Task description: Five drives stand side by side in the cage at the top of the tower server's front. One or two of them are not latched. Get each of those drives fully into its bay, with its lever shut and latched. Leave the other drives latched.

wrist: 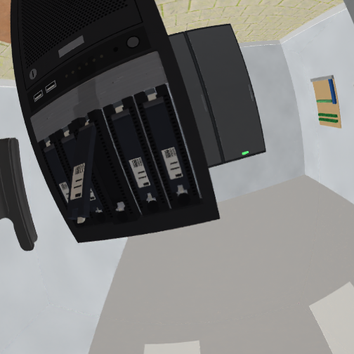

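Note:
The black tower server (pixel 209 192) stands tilted in view, with five drives side by side in its cage. The middle drive (pixel 111 172) has its lever (pixel 78 180) swung out, angled left across the two left drives; how deep this drive sits cannot be told. The far left drive (pixel 49 150) and second drive (pixel 69 145) are partly hidden by that lever. The fourth drive (pixel 131 135) and far right drive (pixel 162 122) have their levers lying flat and shut. My gripper (pixel 176 250) is open and empty, away from the drives; one finger shows at the left edge.
A dark grey cabinet-like unit (pixel 227 95) with a green light stands behind the server on the right. A tan board (pixel 326 110) with blue and green items is on the right wall. Pale panels (pixel 337 312) (pixel 172 347) lie at the bottom of the view.

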